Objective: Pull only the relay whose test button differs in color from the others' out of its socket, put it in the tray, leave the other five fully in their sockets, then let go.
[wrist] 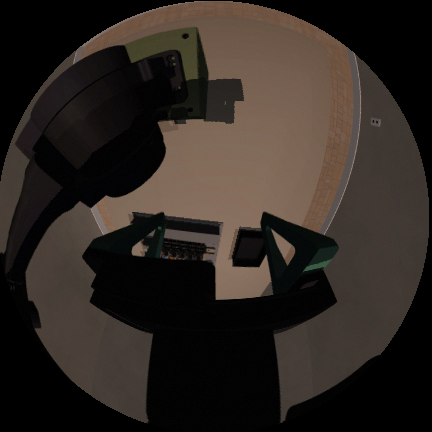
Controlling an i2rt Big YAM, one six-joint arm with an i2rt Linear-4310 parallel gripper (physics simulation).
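Places are measured from the arm's base along level axes (x ahead, y left, z up), in millimetres.
Where they show: gripper, fingertip midpoint: [212, 217]; arm's base at its link origin: [145, 83].
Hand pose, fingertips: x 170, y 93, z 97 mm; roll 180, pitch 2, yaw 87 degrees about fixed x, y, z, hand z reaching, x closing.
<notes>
Each offset is from my fingertips to the top centre of the thing. "*": to the spot under its first point. Level surfaces: height alone.
My gripper [212, 217] is open, its two green fingers wide apart with nothing between them. Beyond the left finger, a row of small dark relays {309 mm ahead, 138 mm right, 173 mm down} [185, 250] sits in a grey cabinet [192, 233], in the lower middle of the wrist view. The left finger and the dark gripper body hide part of the row. The relays are small and dim, and I cannot tell which test button differs in color. The black tray {* 316 mm ahead, 106 mm left, 240 mm down} [248, 247] lies to the right of the cabinet, partly behind the right finger.
The arm's dark links and its olive-green base block [197, 75] fill the upper left, with a shadow beside the block. The beige table top {243 mm down} [260, 150] spreads across the middle. A brick-patterned border and a grey floor lie past its edge, with a small socket plate [375, 122] at the right.
</notes>
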